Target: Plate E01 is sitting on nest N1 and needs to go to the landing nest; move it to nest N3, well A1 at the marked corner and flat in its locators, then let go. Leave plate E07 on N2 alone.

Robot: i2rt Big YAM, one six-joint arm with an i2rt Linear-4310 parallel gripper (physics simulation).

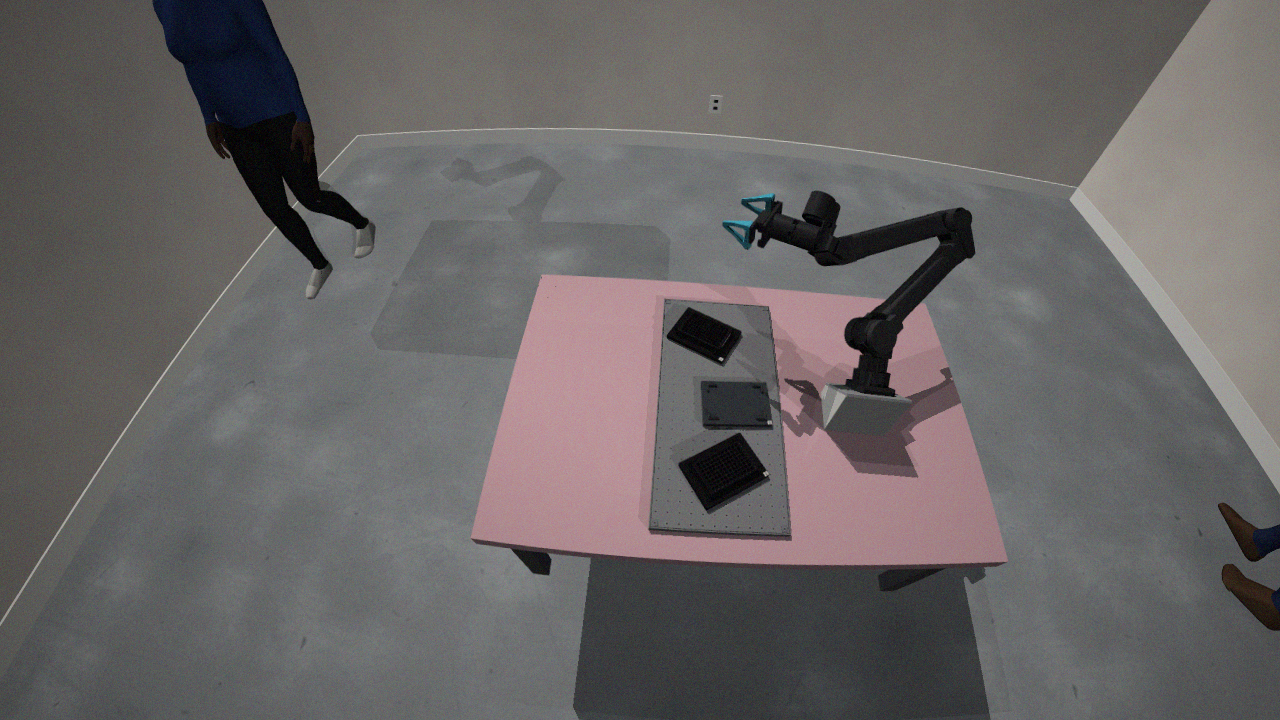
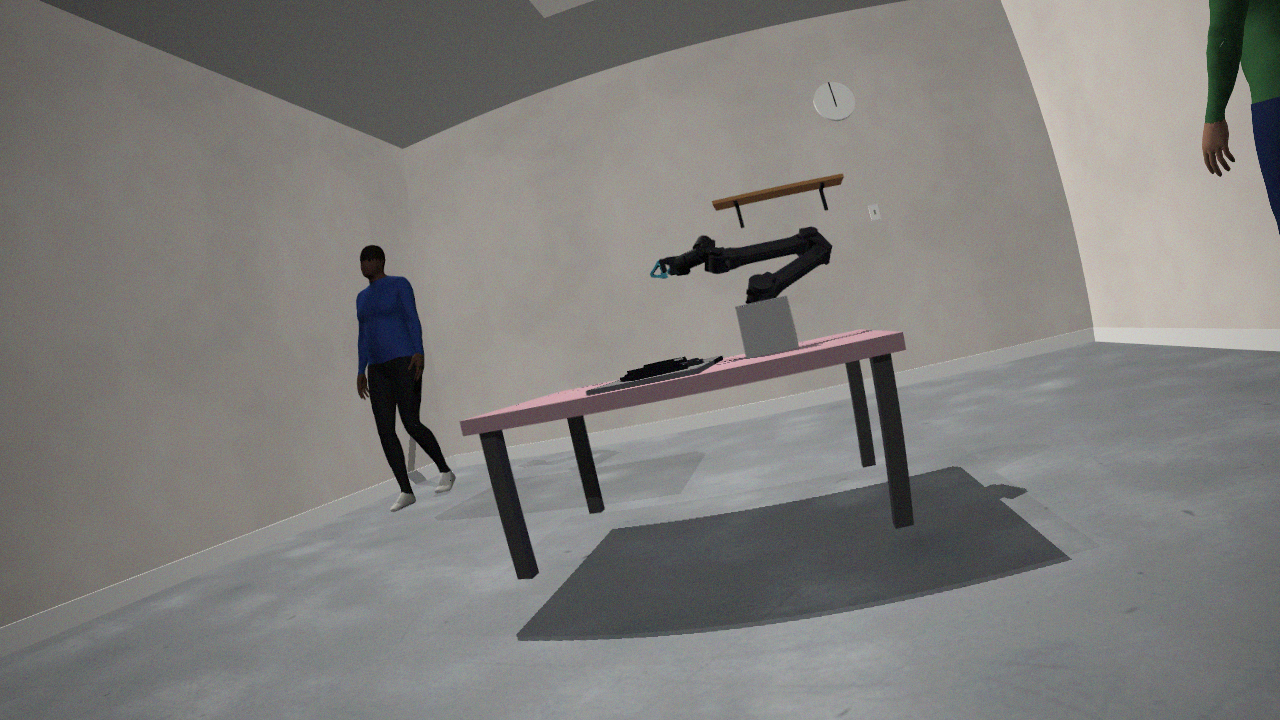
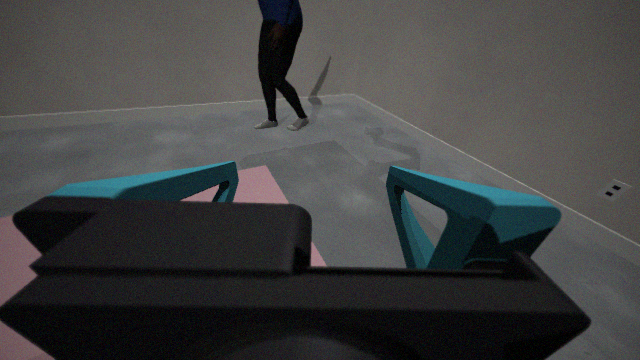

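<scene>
My gripper (image 1: pixel 733 212) (image 2: pixel 653 271) (image 3: pixel 313 172) is open and empty, its teal fingers spread high above the table's far side. A black plate (image 1: pixel 723 470) lies on a dark nest near the board's front end, turned at an angle. Another black plate (image 1: pixel 707 331) lies on a dark nest at the far end, turned another way. Their labels are not legible, so I cannot tell E01 from E07. Between them a dark grey nest (image 1: pixel 735 404) holds no plate and shows its corner locators. Each nest has a small white mark at its lower right corner.
The grey perforated board (image 1: pixel 678 402) bears all three nests on the pink table (image 1: pixel 572 402) (image 2: pixel 859 344). The arm's light grey base block (image 1: pixel 863 411) (image 2: pixel 767 326) stands right of the board. A person in blue (image 1: pixel 237 71) (image 2: pixel 389 313) (image 3: pixel 280 45) stands beyond the table.
</scene>
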